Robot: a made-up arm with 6 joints. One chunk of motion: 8 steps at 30 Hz.
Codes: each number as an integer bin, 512 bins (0 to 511) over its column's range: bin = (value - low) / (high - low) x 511, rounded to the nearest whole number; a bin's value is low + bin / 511 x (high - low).
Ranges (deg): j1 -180.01..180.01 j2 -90..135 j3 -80.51..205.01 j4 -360.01..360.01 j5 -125..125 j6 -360.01..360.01
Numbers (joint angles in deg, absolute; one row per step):
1: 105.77 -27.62 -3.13 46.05 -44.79 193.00
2: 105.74 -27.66 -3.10 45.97 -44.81 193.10
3: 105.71 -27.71 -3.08 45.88 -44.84 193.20
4: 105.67 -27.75 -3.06 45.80 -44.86 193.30
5: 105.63 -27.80 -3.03 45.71 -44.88 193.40
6: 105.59 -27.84 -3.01 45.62 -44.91 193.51
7: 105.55 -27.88 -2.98 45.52 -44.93 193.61
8: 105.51 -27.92 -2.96 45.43 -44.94 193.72
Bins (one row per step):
1: 406 142 138 288 164 392
2: 406 142 139 288 164 393
3: 406 141 139 288 164 393
4: 405 141 139 288 164 393
5: 405 141 139 288 164 393
6: 405 141 139 288 164 393
7: 405 141 139 288 164 393
8: 405 141 139 288 164 393

